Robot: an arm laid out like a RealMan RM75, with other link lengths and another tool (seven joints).
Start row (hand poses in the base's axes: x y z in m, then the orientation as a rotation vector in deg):
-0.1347, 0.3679, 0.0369, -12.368, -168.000, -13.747
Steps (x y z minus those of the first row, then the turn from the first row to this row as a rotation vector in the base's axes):
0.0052, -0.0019, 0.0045, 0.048, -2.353, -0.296
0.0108, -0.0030, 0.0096, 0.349, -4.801, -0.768
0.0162, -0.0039, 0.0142, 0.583, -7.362, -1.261
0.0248, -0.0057, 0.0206, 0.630, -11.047, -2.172
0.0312, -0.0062, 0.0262, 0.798, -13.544, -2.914
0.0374, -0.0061, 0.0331, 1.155, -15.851, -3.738
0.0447, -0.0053, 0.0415, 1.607, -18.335, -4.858
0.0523, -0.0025, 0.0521, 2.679, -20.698, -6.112
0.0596, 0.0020, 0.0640, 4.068, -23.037, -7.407
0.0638, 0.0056, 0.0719, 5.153, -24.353, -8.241
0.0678, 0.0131, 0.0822, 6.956, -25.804, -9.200
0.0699, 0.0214, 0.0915, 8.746, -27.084, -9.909
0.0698, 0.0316, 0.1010, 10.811, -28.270, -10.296
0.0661, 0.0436, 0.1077, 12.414, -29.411, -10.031
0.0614, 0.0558, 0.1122, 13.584, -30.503, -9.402
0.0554, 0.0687, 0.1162, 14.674, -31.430, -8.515
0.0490, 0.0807, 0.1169, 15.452, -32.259, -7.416
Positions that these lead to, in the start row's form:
-0.1295, 0.3660, 0.0414, -12.662, -170.308, -14.282
-0.1239, 0.3649, 0.0465, -13.181, -172.651, -15.248
-0.1185, 0.3640, 0.0511, -13.745, -175.113, -16.157
-0.1099, 0.3622, 0.0575, 14.911, 178.441, 17.056
-0.1035, 0.3617, 0.0631, 15.468, 175.805, 17.430
-0.0973, 0.3618, 0.0700, 16.142, 173.321, 18.084
-0.0900, 0.3626, 0.0784, 17.175, 170.579, 18.893
-0.0824, 0.3654, 0.0890, 18.309, 167.857, 20.601
-0.0751, 0.3699, 0.1009, 19.425, 165.090, 22.719
-0.0709, 0.3735, 0.1088, 20.143, 163.452, 24.330
-0.0669, 0.3810, 0.1191, 20.890, 161.527, 26.940
-0.0648, 0.3893, 0.1284, 21.315, 159.799, 29.467
-0.0649, 0.3995, 0.1379, 21.267, 158.164, 32.308
-0.0686, 0.4115, 0.1446, 20.393, 156.812, 34.399
-0.0733, 0.4237, 0.1491, 19.101, 155.676, 35.830
-0.0793, 0.4366, 0.1531, 17.517, 154.766, 37.124
-0.0857, 0.4486, 0.1538, 15.723, 154.055, 37.967

